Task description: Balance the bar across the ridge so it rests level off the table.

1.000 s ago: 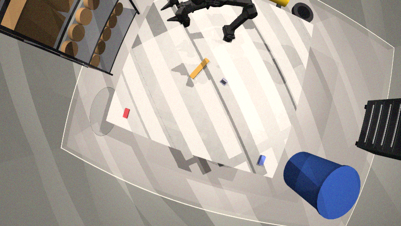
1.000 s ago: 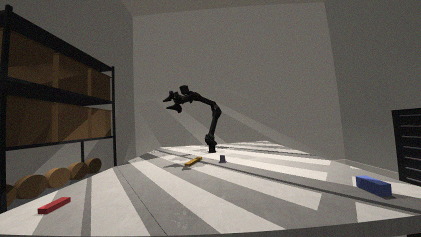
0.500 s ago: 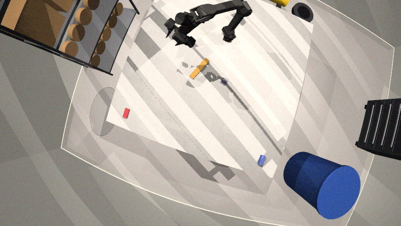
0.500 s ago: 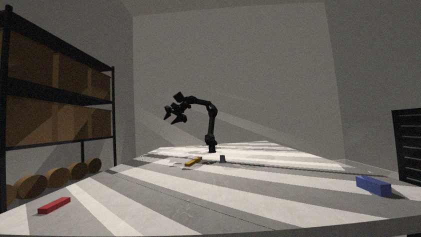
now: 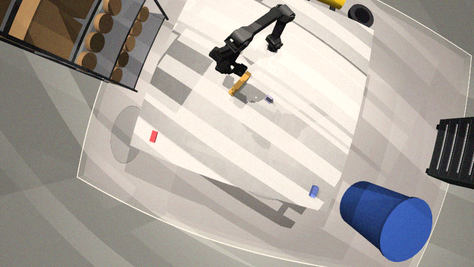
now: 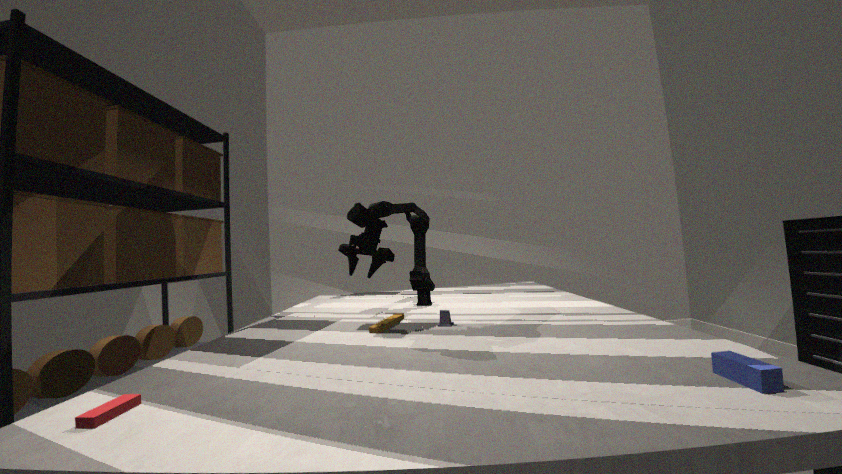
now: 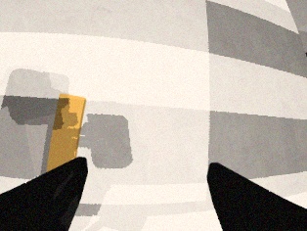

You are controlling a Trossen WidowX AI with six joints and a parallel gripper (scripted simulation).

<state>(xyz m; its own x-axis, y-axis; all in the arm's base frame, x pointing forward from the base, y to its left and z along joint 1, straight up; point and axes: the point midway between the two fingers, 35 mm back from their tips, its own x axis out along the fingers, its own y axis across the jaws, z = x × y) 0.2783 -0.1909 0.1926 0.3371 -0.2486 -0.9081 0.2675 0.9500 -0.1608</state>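
Right now my gripper tip is 15 cm above the orange-yellow bar and 9 cm to the right of it. Round my gripper tip: red block: 45 cm ahead, 30 cm to the right, 15 cm below; blue block: 70 cm to the left, 45 cm ahead, 14 cm below.
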